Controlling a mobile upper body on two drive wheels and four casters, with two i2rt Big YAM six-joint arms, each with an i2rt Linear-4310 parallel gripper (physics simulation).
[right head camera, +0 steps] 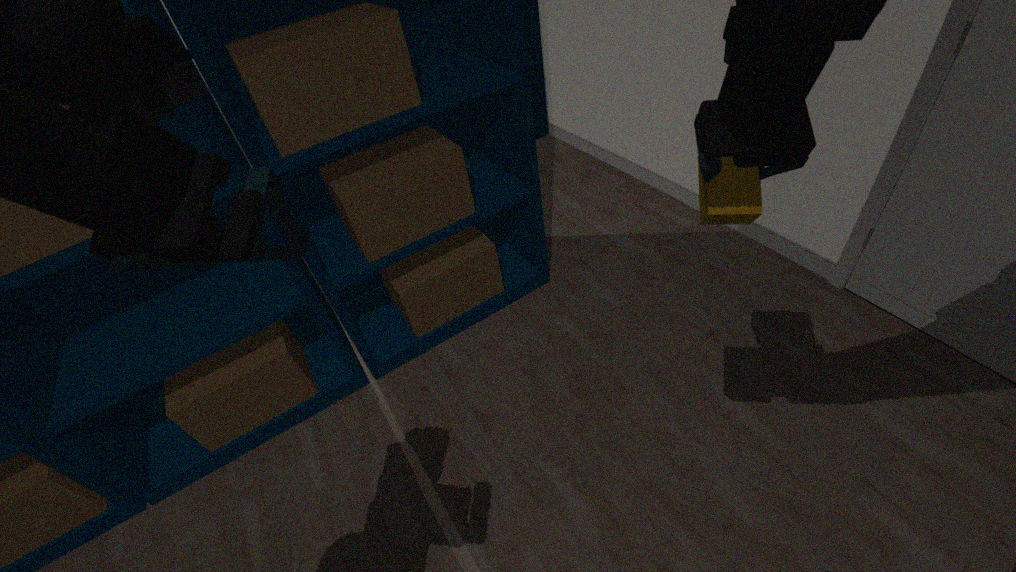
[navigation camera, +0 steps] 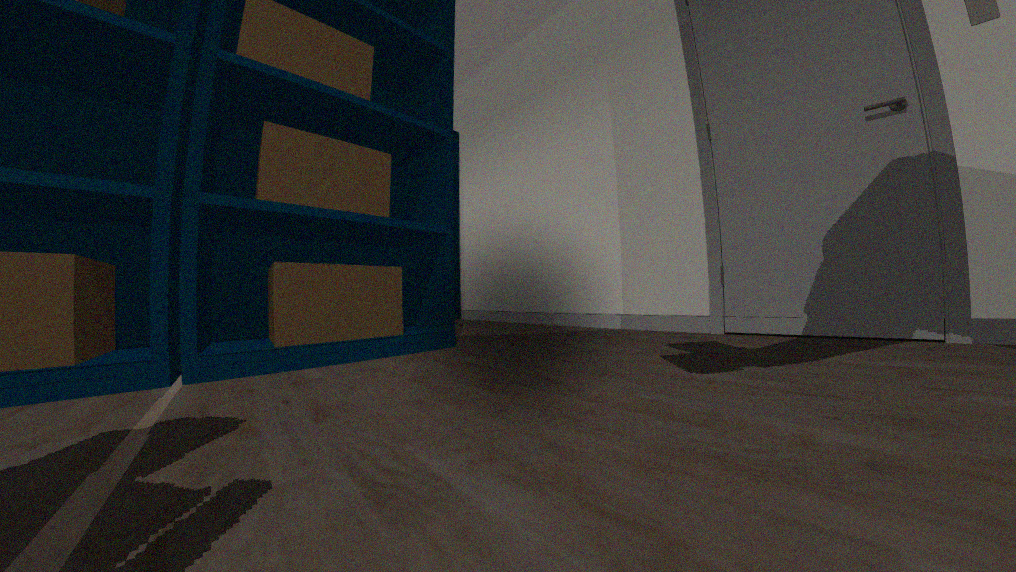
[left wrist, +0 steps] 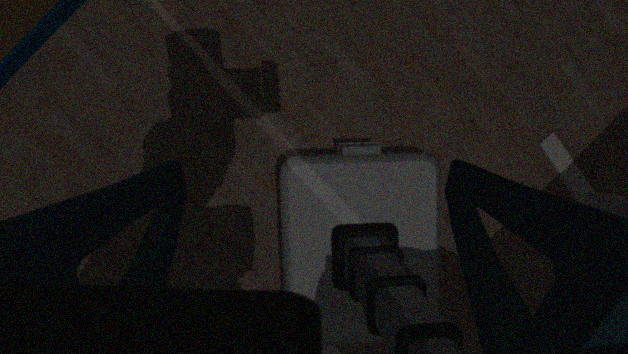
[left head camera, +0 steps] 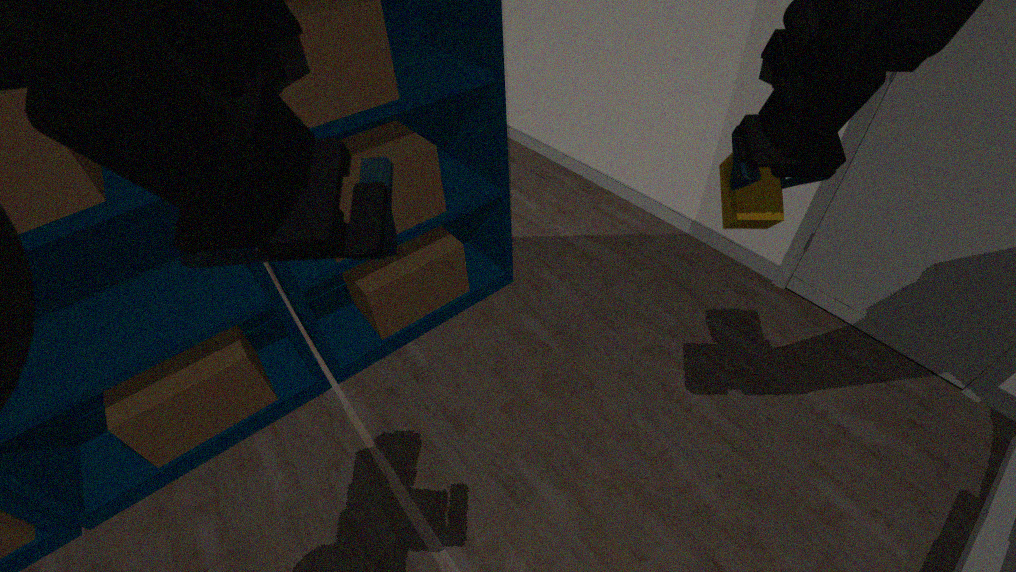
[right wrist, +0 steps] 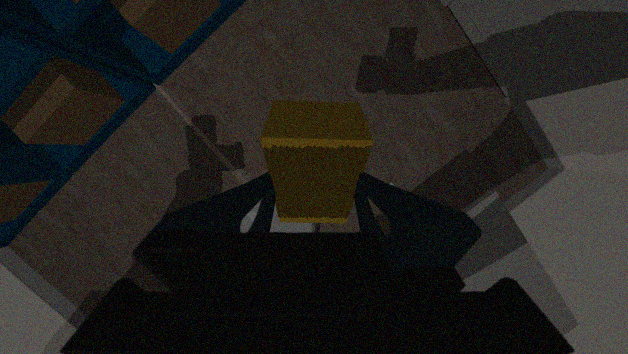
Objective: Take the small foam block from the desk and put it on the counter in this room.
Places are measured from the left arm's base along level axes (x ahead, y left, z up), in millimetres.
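Where they show: left gripper, fingertip midpoint: [right head camera: 259, 252] [left wrist: 315, 175] [left head camera: 336, 249]; right gripper, fingertip midpoint: [right head camera: 730, 177] [left head camera: 754, 185] [right wrist: 314, 177].
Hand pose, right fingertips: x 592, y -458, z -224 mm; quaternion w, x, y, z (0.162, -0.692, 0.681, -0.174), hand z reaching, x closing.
Observation:
After its pixels a point has its place.
The small foam block [left head camera: 759, 198] @[z -228, x 568, y -457 mm] [right head camera: 732, 190] @[z -228, x 569, y -455 mm] [right wrist: 316, 170] @[z -204, x 599, y -458 mm] is yellow and held off the floor by my right gripper [right wrist: 314, 177] @[z -223, x 592, y -458 mm]. The fingers of that gripper press on its two sides, and it sticks out past their tips. My left gripper [left wrist: 315, 175] @[z -131, x 354, y -14 mm] is open with its fingers wide apart and nothing between them; in both head views it hangs at the left, in front of the blue shelving. The desk and the counter cannot be made out in these views.
A blue shelf unit [left head camera: 506, 177] @[z -832, x 1648, y -74 mm] [right head camera: 543, 184] @[z -870, x 1654, y -82 mm] [navigation camera: 186, 284] @[z -1137, x 1071, y 597 mm] with cardboard boxes [navigation camera: 335, 304] @[z -1204, x 1353, y 301 mm] stands at the left. A grey door [navigation camera: 803, 177] @[z -708, x 1325, y -1615 mm] is in the white wall [navigation camera: 540, 156] @[z -143, x 2470, y -656 mm] at the right. My base [left wrist: 360, 190] @[z -1150, x 211, y -215 mm] shows below the left wrist. Arm shadows lie on the wooden floor [navigation camera: 568, 461] @[z -1410, x 707, y -329 mm].

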